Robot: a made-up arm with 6 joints. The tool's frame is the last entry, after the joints. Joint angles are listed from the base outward. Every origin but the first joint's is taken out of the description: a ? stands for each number. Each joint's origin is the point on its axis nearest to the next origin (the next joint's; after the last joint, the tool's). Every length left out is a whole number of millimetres.
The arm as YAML. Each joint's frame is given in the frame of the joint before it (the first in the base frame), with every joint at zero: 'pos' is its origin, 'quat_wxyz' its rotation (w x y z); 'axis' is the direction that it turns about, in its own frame. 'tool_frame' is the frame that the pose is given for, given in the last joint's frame.
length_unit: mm
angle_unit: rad
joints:
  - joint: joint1
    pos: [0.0, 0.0, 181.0]
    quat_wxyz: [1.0, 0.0, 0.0, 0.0]
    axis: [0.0, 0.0, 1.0]
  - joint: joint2
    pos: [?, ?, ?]
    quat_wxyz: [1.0, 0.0, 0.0, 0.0]
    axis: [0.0, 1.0, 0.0]
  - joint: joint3
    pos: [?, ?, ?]
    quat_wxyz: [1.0, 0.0, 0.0, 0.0]
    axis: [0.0, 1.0, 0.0]
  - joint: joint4
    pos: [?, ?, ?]
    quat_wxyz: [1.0, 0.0, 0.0, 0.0]
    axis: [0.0, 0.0, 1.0]
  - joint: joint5
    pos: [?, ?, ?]
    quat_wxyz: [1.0, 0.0, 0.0, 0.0]
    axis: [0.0, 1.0, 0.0]
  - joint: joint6
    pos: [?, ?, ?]
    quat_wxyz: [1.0, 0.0, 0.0, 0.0]
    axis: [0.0, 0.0, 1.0]
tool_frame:
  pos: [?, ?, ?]
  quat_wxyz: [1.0, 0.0, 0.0, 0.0]
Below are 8 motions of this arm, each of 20 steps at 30 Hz.
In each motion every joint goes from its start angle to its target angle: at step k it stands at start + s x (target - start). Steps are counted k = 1, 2, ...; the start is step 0. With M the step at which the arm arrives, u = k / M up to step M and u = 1 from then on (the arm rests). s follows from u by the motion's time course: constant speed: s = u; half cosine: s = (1 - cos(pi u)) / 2; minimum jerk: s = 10 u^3 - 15 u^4 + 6 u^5.
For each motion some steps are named. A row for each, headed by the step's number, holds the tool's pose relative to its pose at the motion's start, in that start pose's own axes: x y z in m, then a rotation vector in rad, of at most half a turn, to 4 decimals.
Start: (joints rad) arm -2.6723 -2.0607 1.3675 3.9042 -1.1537 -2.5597
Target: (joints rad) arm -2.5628 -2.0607 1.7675 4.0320 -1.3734 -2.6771
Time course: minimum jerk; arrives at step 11
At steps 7, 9, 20:
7: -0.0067 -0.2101 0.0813 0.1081 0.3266 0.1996
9: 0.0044 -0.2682 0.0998 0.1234 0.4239 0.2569
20: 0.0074 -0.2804 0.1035 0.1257 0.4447 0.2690

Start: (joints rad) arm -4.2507 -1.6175 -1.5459 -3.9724 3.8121 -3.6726
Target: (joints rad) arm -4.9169 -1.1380 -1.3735 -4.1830 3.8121 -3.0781
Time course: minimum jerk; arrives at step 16
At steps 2, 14, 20:
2: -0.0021 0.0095 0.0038 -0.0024 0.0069 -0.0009
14: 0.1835 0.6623 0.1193 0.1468 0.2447 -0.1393
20: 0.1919 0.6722 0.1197 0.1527 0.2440 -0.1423

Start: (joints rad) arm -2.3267 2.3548 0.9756 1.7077 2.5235 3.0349
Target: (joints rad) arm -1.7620 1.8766 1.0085 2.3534 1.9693 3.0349
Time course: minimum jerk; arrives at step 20
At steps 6, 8, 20:
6: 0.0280 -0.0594 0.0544 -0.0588 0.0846 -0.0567
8: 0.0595 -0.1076 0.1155 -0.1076 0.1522 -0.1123
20: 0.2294 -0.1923 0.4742 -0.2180 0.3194 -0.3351

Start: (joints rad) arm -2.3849 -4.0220 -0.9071 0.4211 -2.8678 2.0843
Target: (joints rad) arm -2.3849 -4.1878 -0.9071 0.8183 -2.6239 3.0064
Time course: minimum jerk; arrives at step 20
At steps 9, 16, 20:
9: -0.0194 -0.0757 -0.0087 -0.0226 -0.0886 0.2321
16: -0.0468 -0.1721 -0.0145 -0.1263 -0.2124 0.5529
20: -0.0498 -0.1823 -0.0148 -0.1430 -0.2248 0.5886

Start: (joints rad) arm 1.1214 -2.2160 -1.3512 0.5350 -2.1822 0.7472
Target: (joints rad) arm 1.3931 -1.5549 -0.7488 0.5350 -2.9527 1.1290
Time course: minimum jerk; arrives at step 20
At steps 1, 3, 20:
1: -0.0010 0.0002 -0.0006 -0.0001 0.0007 0.0001
3: -0.0235 0.0039 -0.0124 -0.0034 0.0167 0.0021
20: -0.9865 0.2312 0.1448 -0.1628 0.7534 0.2322

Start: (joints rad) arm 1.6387 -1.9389 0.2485 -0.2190 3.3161 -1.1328
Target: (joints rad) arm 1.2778 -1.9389 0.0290 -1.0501 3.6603 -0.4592
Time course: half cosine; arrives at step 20
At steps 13, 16, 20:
13: -0.1842 0.2746 0.0878 0.0062 -0.0343 1.0542
16: -0.2299 0.3352 0.1233 -0.0107 -0.0886 1.2917
20: -0.2542 0.3664 0.1444 -0.0257 -0.1245 1.4146

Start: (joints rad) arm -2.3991 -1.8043 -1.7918 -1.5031 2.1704 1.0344
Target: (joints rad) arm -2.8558 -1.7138 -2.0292 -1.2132 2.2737 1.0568
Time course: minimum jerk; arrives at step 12
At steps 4, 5, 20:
4: 0.0049 -0.0289 -0.0140 -0.0180 0.1519 -0.0506
5: 0.0065 -0.0479 -0.0229 -0.0289 0.2507 -0.0835
20: -0.0033 -0.1385 -0.0607 -0.0752 0.7201 -0.2403

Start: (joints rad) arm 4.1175 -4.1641 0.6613 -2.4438 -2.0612 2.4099
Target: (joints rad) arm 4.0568 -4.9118 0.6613 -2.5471 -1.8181 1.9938
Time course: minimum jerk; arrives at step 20
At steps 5, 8, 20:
5: 0.0037 0.0715 -0.0496 0.0782 -0.0450 -0.0830
8: 0.0272 0.2256 -0.1403 0.2449 -0.1321 -0.2529
20: 0.2359 0.7388 -0.2990 0.8313 -0.3520 -0.7635

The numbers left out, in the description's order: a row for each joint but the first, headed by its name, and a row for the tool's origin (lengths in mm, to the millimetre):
joint2: 0.0 22.0 0.0
joint3: 0.0 0.0 560.0
joint4: 0.0 0.0 725.0
joint5: 0.0 0.0 0.0
joint6: 0.0 0.0 113.0
tool: 0.0 0.0 0.0

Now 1 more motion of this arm.
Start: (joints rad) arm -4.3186 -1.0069 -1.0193 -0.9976 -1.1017 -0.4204
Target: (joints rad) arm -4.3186 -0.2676 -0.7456 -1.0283 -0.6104 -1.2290
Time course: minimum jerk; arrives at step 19
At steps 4, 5, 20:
4: -0.0224 0.0512 -0.0420 -0.0552 0.0500 -0.0046
5: -0.0423 0.0894 -0.0759 -0.1009 0.0862 -0.0086
20: -0.6597 0.4275 -0.7330 -1.1180 0.2279 -0.0663

